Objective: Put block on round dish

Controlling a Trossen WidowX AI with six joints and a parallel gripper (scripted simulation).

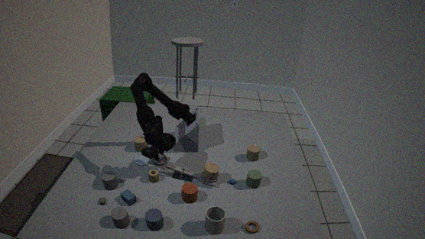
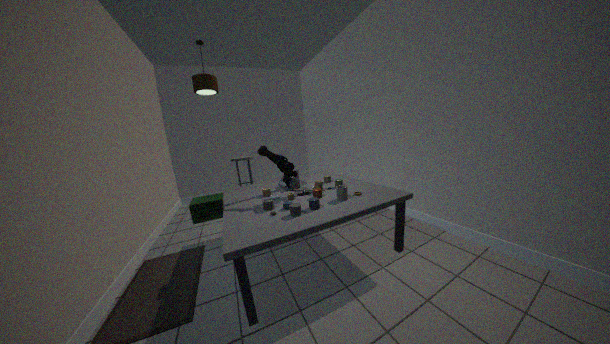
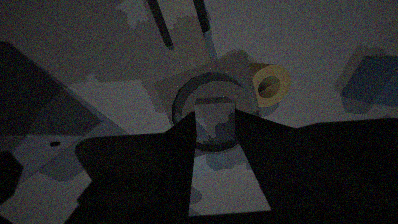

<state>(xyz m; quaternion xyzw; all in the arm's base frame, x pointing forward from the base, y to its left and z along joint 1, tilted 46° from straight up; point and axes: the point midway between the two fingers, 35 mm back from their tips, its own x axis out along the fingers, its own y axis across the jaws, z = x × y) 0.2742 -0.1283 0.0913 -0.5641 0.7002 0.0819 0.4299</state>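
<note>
Right now my gripper tip is 11 cm to the left of the pale round dish, 8 cm past it and 8 cm above it. Also, from my gripper tip: orange cylinder: 18 cm ahead, 14 cm to the left, 4 cm below; then small grey block: 1 cm above; then yellow spool: 7 cm ahead, 6 cm below, 2 cm to the right.
</note>
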